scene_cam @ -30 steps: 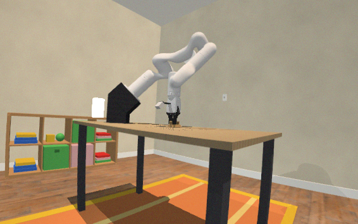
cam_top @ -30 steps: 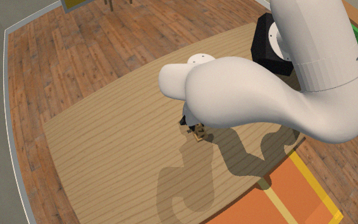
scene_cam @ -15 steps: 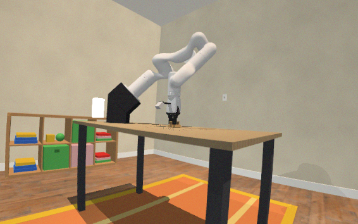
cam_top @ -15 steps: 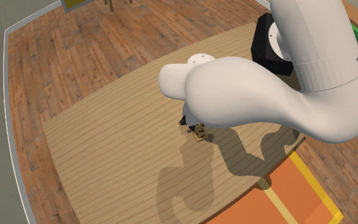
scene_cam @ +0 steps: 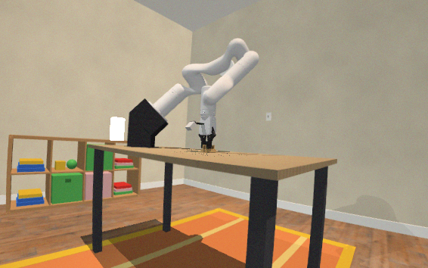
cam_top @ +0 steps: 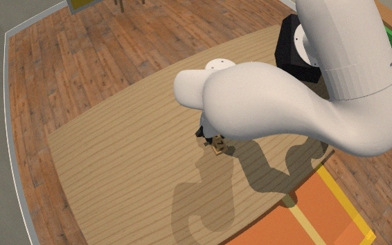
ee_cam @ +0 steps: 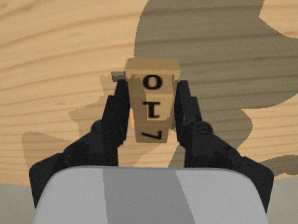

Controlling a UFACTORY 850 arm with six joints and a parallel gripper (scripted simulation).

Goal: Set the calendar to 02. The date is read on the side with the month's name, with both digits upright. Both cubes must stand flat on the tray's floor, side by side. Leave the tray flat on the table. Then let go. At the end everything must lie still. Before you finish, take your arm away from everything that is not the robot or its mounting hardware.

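Now: the wooden cube 20 mm below my hand. From my hand the other things lie so: wooden calendar tray (20 mm to the left, 30 mm below).
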